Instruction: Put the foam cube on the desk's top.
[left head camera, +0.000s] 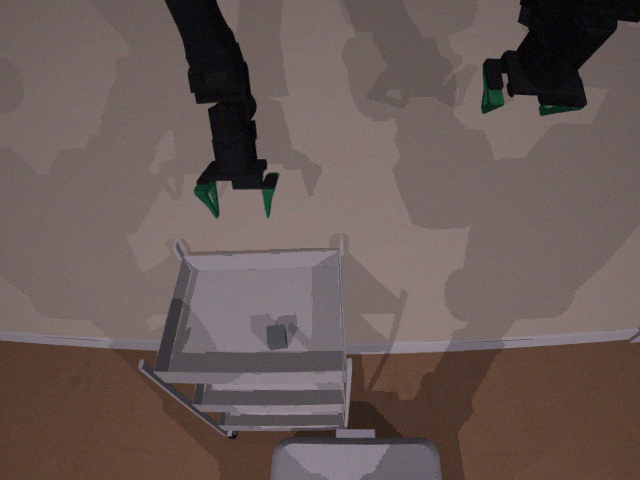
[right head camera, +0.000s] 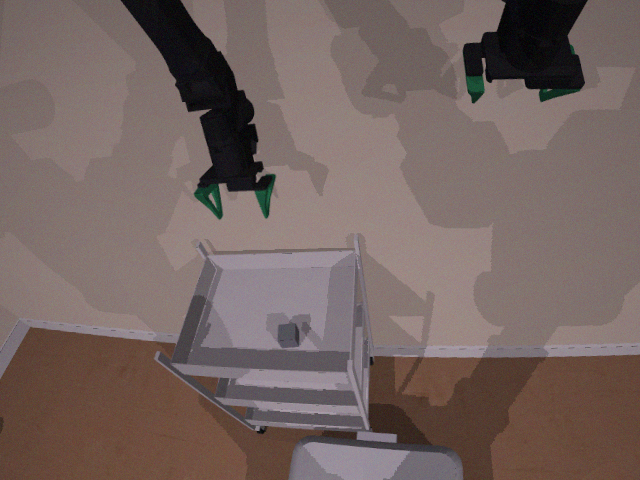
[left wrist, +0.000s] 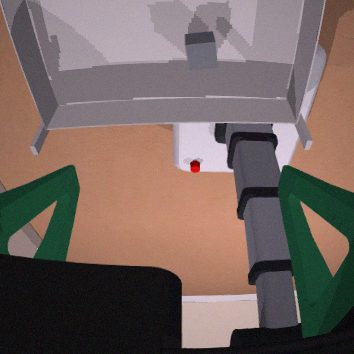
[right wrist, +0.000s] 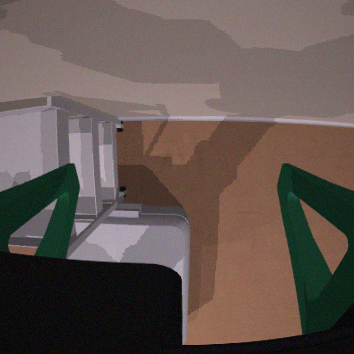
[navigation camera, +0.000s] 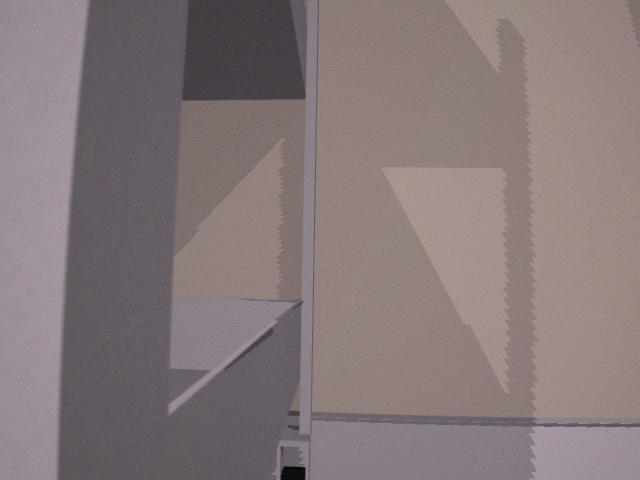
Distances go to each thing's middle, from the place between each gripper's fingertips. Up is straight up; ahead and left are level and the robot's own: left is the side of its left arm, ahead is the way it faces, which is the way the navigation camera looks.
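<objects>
Left hand: 32 cm above grey foam cube (left wrist: 200, 47), 3 cm to the left of it, 9 cm past it.
Grey foam cube: 510 mm below my right hand, 420 mm to the left of it, 130 mm behind it. By its middle, the cube is nearer to my left hand than to my right hand.
</objects>
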